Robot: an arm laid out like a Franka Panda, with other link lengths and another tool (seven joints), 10 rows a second.
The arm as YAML. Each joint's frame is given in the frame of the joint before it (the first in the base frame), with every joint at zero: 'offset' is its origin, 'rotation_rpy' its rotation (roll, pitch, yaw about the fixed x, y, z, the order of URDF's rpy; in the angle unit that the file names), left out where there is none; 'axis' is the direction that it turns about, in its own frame. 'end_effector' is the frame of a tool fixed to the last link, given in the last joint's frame.
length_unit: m
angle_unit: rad
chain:
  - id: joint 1
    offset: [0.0, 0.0, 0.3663]
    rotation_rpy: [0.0, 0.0, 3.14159]
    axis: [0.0, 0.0, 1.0]
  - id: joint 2
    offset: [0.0, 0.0, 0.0]
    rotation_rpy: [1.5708, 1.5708, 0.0]
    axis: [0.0, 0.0, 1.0]
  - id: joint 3
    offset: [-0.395, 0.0, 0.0]
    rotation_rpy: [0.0, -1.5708, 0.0]
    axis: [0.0, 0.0, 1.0]
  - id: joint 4
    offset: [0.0, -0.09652, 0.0]
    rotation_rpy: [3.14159, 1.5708, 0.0]
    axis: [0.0, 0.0, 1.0]
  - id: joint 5
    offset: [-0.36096, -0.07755, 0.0]
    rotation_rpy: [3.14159, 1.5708, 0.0]
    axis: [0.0, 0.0, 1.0]
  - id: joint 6
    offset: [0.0, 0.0, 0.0]
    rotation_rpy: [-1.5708, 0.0, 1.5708]
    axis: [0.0, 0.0, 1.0]
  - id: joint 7
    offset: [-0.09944, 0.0, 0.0]
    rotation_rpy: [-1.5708, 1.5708, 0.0]
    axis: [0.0, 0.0, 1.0]
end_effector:
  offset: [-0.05, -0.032, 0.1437]
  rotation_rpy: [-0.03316, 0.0, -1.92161]
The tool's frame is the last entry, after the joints.
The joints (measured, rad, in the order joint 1, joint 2, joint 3, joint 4, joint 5, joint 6, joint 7), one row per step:
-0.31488 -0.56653 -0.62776 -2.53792 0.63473 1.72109 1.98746
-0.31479 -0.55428 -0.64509 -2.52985 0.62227 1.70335 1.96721
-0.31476 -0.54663 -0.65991 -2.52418 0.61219 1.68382 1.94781
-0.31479 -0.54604 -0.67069 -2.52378 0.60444 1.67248 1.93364
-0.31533 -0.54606 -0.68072 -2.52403 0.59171 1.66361 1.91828
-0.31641 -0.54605 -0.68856 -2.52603 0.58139 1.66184 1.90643
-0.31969 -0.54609 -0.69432 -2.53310 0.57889 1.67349 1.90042
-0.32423 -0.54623 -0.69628 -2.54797 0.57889 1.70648 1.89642
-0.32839 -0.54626 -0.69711 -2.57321 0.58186 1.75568 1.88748
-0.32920 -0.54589 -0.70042 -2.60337 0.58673 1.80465 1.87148
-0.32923 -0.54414 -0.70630 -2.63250 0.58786 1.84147 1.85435
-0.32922 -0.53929 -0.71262 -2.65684 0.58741 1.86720 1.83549
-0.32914 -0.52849 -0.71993 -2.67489 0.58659 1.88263 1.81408
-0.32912 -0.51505 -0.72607 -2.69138 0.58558 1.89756 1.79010
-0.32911 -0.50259 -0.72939 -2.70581 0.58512 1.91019 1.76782
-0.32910 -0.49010 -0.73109 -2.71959 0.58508 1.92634 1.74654
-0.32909 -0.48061 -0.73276 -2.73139 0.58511 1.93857 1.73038
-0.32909 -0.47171 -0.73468 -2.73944 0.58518 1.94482 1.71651
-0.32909 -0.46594 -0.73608 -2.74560 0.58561 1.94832 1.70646
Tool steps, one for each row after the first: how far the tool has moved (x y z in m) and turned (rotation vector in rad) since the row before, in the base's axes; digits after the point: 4 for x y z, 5 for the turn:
-0.0036 -0.0047 -0.0029 0.00059 -0.00017 0.01282
-0.0042 -0.0028 -0.0020 0.00306 -0.00320 0.01525
-0.0041 -0.0012 -0.0015 0.00144 -0.00520 0.01023
-0.0045 -0.0011 -0.0022 -0.00389 -0.00363 0.01167
-0.0034 -0.0013 -0.0025 -0.00515 -0.00228 0.00540
-0.0019 -0.0020 -0.0035 -0.00377 -0.00168 -0.00986
-0.0002 -0.0022 -0.0062 -0.01175 0.00008 -0.02291
0.0004 -0.0013 -0.0099 -0.01600 -0.00089 -0.02826
-0.0001 0.0005 -0.0117 -0.01338 -0.00315 -0.02188
-0.0015 0.0018 -0.0120 -0.00749 0.00075 -0.01202
-0.0018 0.0021 -0.0110 -0.00431 0.00229 -0.00394
-0.0016 0.0016 -0.0102 -0.00102 0.00397 0.00223
-0.0014 0.0016 -0.0102 -0.00297 0.00438 0.00480
-0.0010 0.0021 -0.0088 -0.00337 0.00384 0.00694
-0.0006 0.0019 -0.0085 -0.00655 0.00415 0.00520
-0.0008 0.0019 -0.0069 -0.00369 0.00383 0.00418
-0.0008 0.0014 -0.0053 -0.00103 0.00301 0.00522
-0.0007 0.0013 -0.0036 0.00035 0.00154 0.00426

